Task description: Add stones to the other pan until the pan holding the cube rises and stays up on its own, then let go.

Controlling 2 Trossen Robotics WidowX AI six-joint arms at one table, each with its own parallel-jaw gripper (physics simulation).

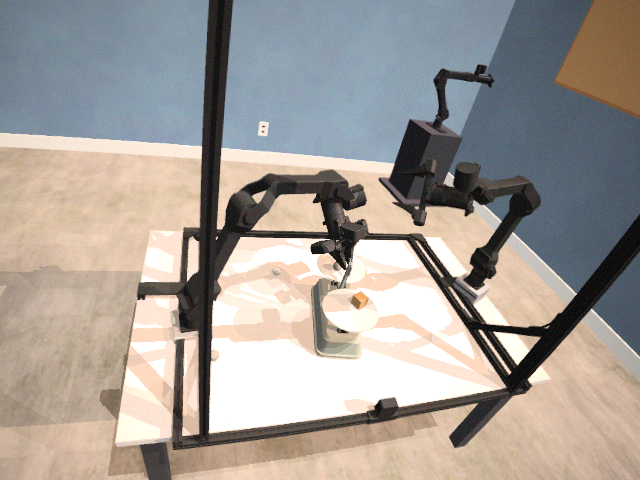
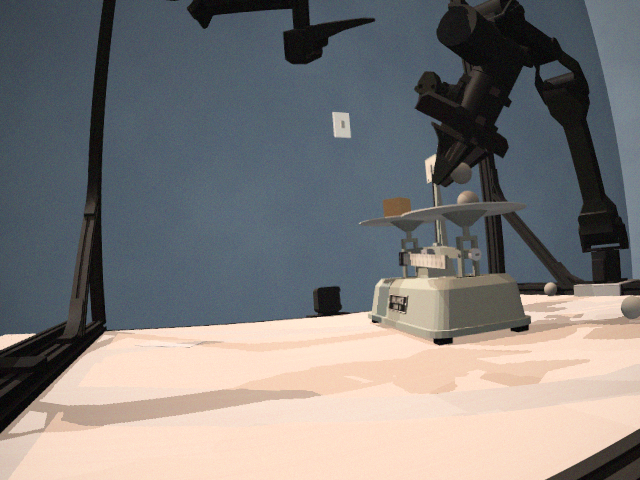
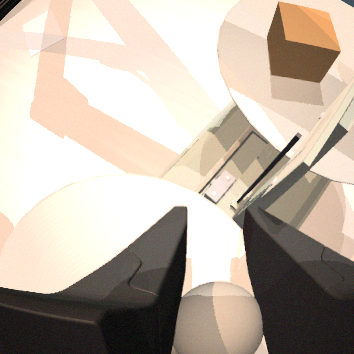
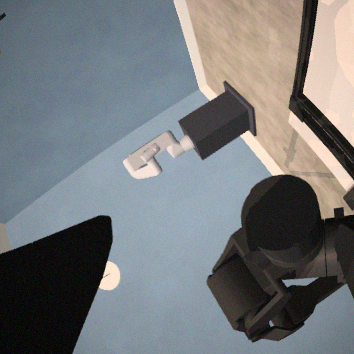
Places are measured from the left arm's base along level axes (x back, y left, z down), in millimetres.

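Where they show: left gripper, fingertip midpoint: (image 1: 347, 268) (image 2: 438, 184) (image 3: 215, 218); right gripper, fingertip midpoint: (image 1: 395, 187) (image 4: 230, 233); left arm's base at its link origin: (image 1: 192, 322) (image 2: 607, 282); right arm's base at its link origin: (image 1: 473, 282).
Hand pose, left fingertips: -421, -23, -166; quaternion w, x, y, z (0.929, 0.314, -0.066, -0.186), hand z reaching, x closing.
Things, the pixels of their top centre, and the offset from my left fingertips, as dx, dy, dz.
- balance scale at its top centre: (image 3: 323, 82) (image 2: 426, 156) (image 1: 353, 263) +10, -30, -46
- orange cube at its top centre: (image 3: 308, 24) (image 2: 396, 199) (image 1: 361, 296) +10, -108, +2
- grey stone at its top centre: (image 2: 467, 190) +4, +46, +16
- second stone at its top centre: (image 3: 222, 338) (image 2: 459, 162) +13, +31, -24
The balance scale (image 1: 337, 339) (image 2: 451, 305) stands mid-table. An orange cube (image 1: 360, 300) (image 2: 396, 207) (image 3: 302, 42) sits on the near pan (image 1: 347, 316) (image 2: 377, 222) (image 3: 242, 74), which hangs a little lower than the other pan (image 1: 358, 271) (image 2: 494, 208) (image 3: 81, 228). One grey stone (image 2: 468, 197) lies on that other pan. My left gripper (image 1: 342, 259) (image 2: 456, 173) (image 3: 215, 218) is shut on a second stone (image 2: 461, 172) (image 3: 218, 316) and holds it just above that pan. My right gripper (image 1: 424, 192) is open and empty, raised beyond the table's far right corner.
Loose stones lie on the table: one (image 1: 276, 271) left of the scale, one (image 1: 214, 354) near the left arm's base, and one (image 2: 550, 288) behind the scale. A black frame (image 1: 385, 410) borders the table, with a tall post (image 1: 210, 143) at the left.
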